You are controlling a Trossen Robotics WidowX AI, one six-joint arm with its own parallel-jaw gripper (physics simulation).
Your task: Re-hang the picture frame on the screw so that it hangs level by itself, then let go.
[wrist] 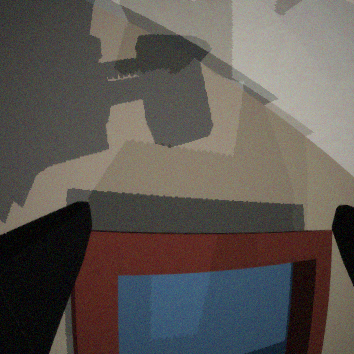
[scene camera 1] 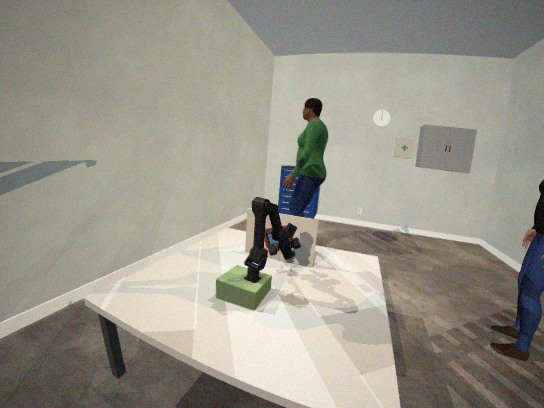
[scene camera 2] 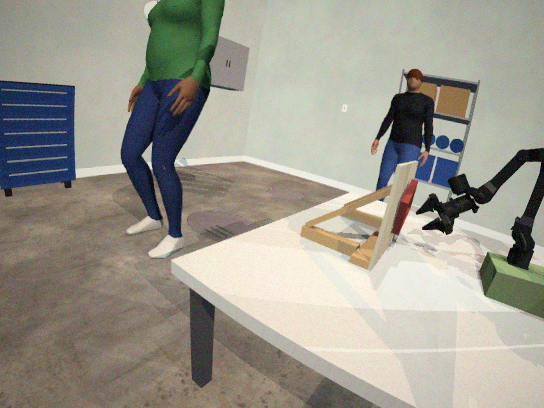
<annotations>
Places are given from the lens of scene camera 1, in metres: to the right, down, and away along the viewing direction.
upright beige board (scene camera 1: 307,228): 0.22, 0.15, 1.42
</annotations>
